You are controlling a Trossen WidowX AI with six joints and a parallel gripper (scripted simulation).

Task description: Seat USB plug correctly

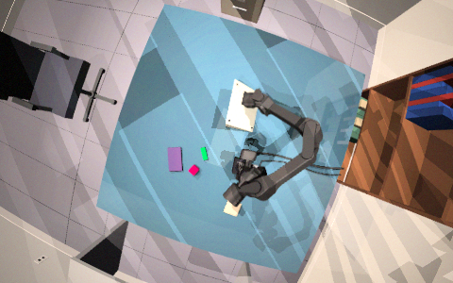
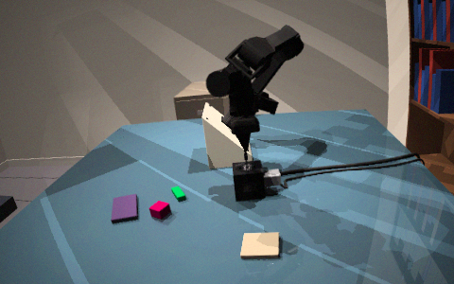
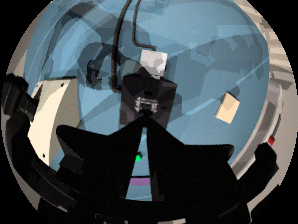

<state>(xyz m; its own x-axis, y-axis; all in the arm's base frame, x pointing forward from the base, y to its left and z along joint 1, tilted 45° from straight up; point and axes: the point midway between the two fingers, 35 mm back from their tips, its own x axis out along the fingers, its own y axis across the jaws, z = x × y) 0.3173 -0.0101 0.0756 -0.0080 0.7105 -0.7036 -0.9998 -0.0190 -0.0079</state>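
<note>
Now: the socket 60 mm below my gripper tip. Round my gripper tip: green block: 20 mm behind, 200 mm to the right, 120 mm below; USB plug: 20 mm below; cream tile: 240 mm ahead, 10 mm to the left, 120 mm below.
</note>
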